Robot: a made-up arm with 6 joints.
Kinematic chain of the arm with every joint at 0, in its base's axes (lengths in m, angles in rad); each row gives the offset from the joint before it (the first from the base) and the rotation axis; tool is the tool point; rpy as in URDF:
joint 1: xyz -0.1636 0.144 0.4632 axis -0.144 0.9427 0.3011
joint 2: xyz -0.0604 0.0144 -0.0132 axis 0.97 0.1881 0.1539
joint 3: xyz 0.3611 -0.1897 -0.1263 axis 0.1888 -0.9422 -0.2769
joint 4: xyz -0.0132 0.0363 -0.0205 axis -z
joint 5: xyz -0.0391 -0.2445 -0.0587 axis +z
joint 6: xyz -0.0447 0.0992 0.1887 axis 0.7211 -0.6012 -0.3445
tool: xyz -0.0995 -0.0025 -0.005 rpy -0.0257 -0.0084 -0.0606
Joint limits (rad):
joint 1: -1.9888..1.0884
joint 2: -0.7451..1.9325
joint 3: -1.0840..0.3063
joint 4: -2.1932..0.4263
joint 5: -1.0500..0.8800
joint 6: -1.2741..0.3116
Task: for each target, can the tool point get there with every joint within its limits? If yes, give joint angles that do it. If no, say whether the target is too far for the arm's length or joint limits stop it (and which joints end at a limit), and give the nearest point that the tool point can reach.
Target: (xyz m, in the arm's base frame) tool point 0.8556 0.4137 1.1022
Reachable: no: too far | nearest point 0.4522 0.3149 0.8525 | short by 0.485 m
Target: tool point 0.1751 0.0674 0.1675
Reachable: yes | joints -0.0194 1.0394 -0.2383 -0.8589 -0.4813 -0.5304
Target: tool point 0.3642 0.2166 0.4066
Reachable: yes | joints -1.0550 1.6856 -0.0814 -0.5299 0.4706 -0.1982
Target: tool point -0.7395 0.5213 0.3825
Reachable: no: joint limits stop it (at a limit: joint 1, joint 2, joint 3, joint 5, joint 6) | nearest point -0.5998 0.3140 0.2903 | short by 0.266 m
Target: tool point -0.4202 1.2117 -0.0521
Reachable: no: too far | nearest point -0.2960 0.7645 0.0756 | short by 0.481 m
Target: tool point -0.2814 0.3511 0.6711
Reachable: no: joint limits stop it (at a limit: joint 1, joint 2, joint 3, joint 4, joint 5, joint 6) | nearest point -0.1949 0.2715 0.8733 | short by 0.234 m
